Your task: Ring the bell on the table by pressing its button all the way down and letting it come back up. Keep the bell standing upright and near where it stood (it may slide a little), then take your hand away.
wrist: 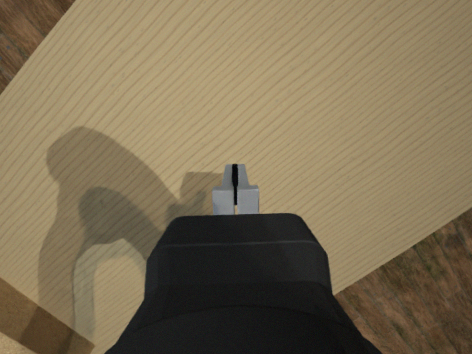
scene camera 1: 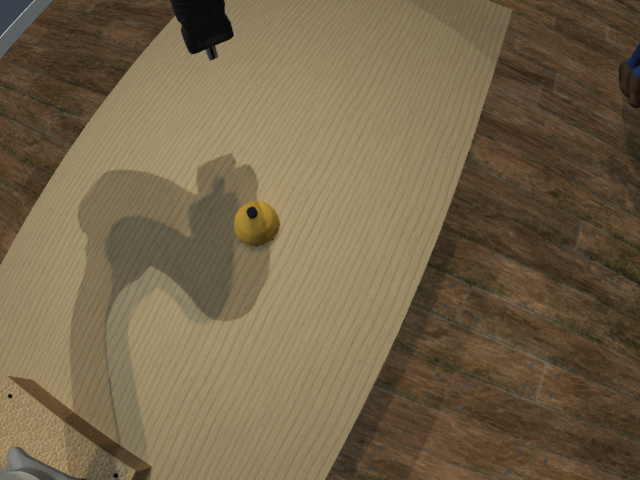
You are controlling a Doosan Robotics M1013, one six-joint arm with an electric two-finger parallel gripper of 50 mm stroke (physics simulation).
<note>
The pictures show: my gripper and a yellow dome-shaped bell.
My gripper also shows in the wrist view.
</note>
